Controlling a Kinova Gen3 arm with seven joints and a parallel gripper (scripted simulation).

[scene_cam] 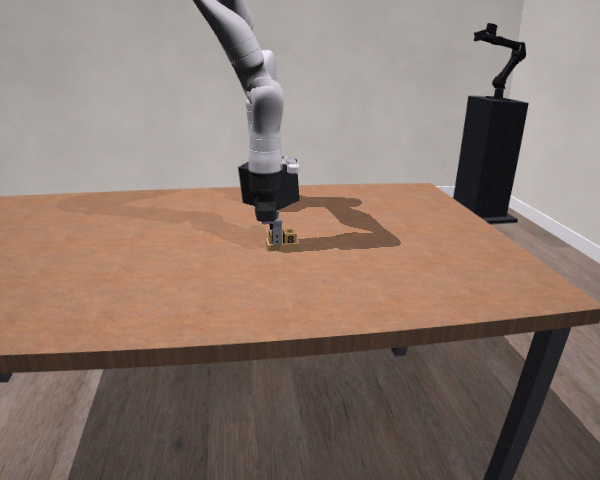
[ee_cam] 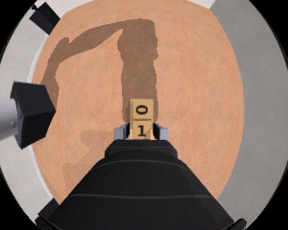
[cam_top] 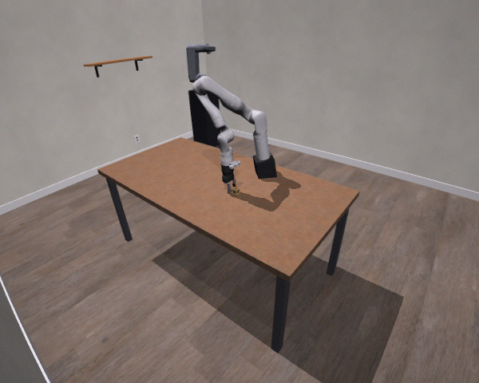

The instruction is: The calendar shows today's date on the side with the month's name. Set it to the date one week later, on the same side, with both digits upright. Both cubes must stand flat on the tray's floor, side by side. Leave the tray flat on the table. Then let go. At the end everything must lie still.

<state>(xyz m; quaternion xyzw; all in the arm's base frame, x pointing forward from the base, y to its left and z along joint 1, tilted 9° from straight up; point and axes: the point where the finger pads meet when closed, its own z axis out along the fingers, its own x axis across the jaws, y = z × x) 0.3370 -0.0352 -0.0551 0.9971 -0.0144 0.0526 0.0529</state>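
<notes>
My gripper is now 30 mm above the wooden tray and 20 mm to the right of it.
</notes>
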